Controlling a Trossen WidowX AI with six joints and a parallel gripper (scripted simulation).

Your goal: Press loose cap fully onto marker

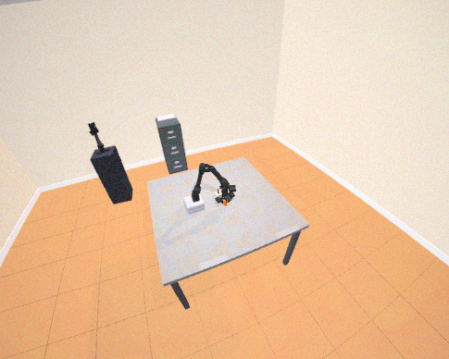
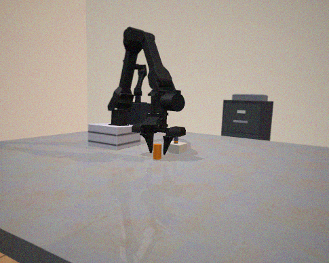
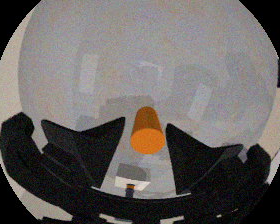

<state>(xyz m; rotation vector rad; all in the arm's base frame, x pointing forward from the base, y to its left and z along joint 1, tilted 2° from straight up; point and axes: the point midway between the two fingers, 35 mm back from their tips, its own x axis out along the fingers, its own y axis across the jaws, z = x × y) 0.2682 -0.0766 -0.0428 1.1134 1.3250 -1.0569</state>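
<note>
Now: gripper tip 2 cm past the white holder block and 15 cm to the right of it. Round my gripper tip: orange cap: 1 cm above.
</note>
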